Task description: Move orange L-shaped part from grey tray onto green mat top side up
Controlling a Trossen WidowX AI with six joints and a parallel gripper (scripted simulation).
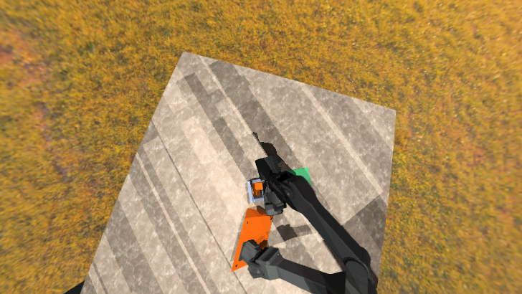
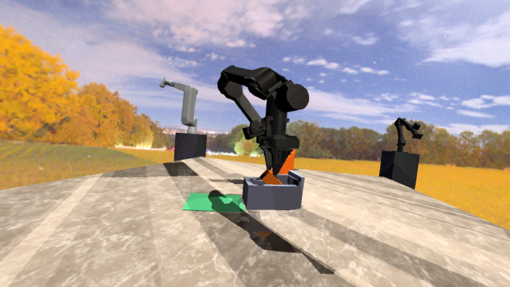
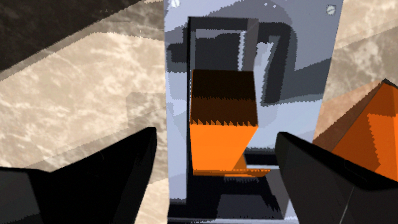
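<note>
Right now the orange L-shaped part is 3 cm behind my gripper tip, 2 cm to the left of it and 5 cm below it.
</note>
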